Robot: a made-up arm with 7 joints.
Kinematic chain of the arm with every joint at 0, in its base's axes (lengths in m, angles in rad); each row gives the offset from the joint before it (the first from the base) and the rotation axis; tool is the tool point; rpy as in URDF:
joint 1: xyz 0 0 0.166 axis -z
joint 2: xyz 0 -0.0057 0.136 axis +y
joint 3: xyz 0 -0.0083 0.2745 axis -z
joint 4: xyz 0 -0.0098 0.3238 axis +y
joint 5: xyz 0 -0.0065 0.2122 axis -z
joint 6: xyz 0 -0.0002 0.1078 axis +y
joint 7: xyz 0 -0.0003 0.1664 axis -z
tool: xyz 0 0 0 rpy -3.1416 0 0
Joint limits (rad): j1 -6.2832..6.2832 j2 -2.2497..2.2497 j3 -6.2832..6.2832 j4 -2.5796..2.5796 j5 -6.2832..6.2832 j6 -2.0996..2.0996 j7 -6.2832..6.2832
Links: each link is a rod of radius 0.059 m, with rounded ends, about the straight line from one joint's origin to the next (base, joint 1, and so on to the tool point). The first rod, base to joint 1, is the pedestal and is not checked.
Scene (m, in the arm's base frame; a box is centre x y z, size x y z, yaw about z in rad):
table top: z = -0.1
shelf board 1: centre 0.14 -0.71 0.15 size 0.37 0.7 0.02 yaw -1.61
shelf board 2: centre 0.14 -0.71 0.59 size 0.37 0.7 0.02 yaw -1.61
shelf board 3: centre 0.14 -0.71 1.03 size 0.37 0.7 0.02 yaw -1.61
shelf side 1: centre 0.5 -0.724 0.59 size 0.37 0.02 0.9 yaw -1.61
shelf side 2: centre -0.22 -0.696 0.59 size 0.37 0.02 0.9 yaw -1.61
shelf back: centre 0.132 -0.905 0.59 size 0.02 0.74 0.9 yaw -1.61
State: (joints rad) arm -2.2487 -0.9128 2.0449 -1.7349 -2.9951 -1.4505 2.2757
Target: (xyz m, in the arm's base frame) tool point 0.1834 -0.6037 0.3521
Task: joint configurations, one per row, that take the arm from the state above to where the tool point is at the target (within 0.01 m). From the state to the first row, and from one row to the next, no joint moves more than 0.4 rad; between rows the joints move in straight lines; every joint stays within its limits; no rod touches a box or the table.
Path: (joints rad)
1: -2.4702 -0.9522 2.1782 -1.8115 -2.6005 -1.5587 2.4210
2: -2.6917 -0.9915 2.3114 -1.8881 -2.2059 -1.6669 2.5663
3: -2.9131 -1.0309 2.4447 -1.9647 -1.8113 -1.7750 2.7116
4: -3.1346 -1.0702 2.5779 -2.0413 -1.4167 -1.8832 2.8569
5: -3.3561 -1.1096 2.7112 -2.1178 -1.0221 -1.9914 3.0022
6: -3.5776 -1.1489 2.8444 -2.1944 -0.6275 -2.0996 3.1475
7: -3.3916 -1.1931 2.6509 -2.1968 -0.9876 -1.9957 3.0022
8: -3.2057 -1.2373 2.4574 -2.1991 -1.3477 -1.8918 2.8569
9: -3.0198 -1.2815 2.2639 -2.2014 -1.7078 -1.7879 2.7116
10: -2.8338 -1.3257 2.0704 -2.2037 -2.0679 -1.6841 2.5663
11: -2.6479 -1.3698 1.8769 -2.2060 -2.4279 -1.5802 2.4210
12: -2.4620 -1.4140 1.6834 -2.2083 -2.7880 -1.4763 2.2757

